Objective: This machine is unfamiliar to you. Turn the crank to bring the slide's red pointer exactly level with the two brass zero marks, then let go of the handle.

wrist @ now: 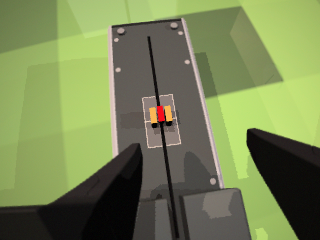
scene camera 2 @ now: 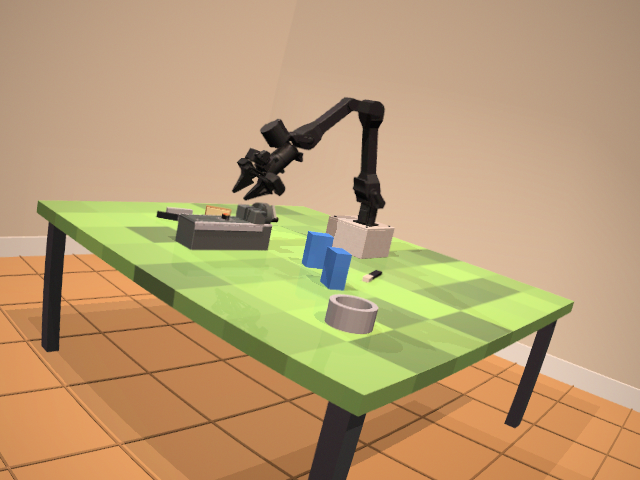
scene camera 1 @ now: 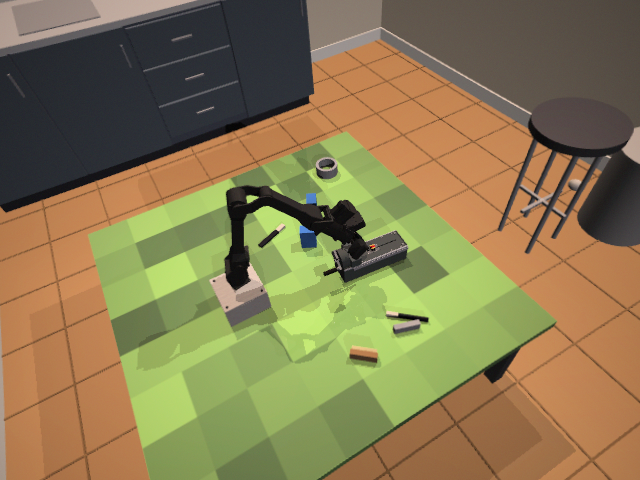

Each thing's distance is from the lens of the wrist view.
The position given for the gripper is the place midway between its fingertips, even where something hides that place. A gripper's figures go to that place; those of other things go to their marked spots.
gripper (wrist: 193,143): 0.11 m
machine (wrist: 151,64): 0.22 m
